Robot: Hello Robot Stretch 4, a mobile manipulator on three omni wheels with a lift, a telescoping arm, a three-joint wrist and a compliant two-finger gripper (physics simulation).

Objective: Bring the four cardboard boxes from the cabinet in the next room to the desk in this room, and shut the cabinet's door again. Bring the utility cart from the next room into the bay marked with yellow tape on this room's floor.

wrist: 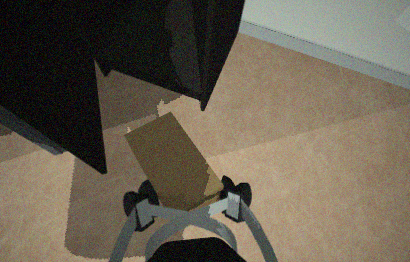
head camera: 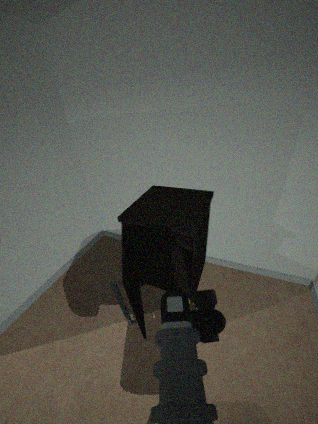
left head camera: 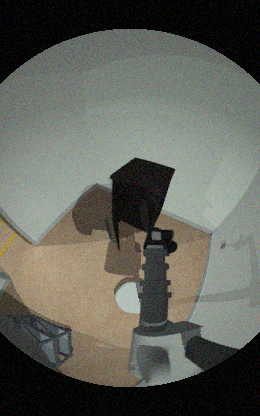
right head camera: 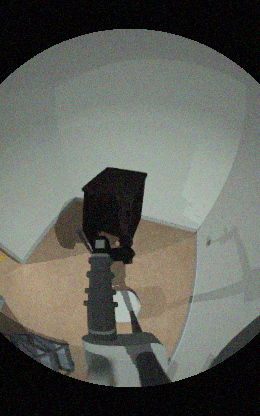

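Note:
My gripper (wrist: 186, 193) is shut on a brown cardboard box (wrist: 170, 155), which sticks out tilted past the fingertips. The black cabinet (head camera: 165, 240) (left head camera: 140, 195) (right head camera: 112, 200) (wrist: 145, 35) stands near the room corner, just beyond the gripper. Its door (head camera: 131, 280) (wrist: 65, 115) stands open at the left, seen nearly edge-on in the head view. The held box is apart from the cabinet's lower edge in the wrist view. The cabinet's inside is too dark to tell what it holds. A grey-framed thing (left head camera: 69, 345) at lower left may be the utility cart. The desk does not show.
Pale walls with a grey skirting (head camera: 260, 275) (wrist: 325, 52) meet behind the cabinet. A white round thing (left head camera: 127, 298) (right head camera: 126, 306) lies low under the arm. A bit of yellow tape (left head camera: 7, 245) shows at the far left, past a wall edge. Another wall is close at right.

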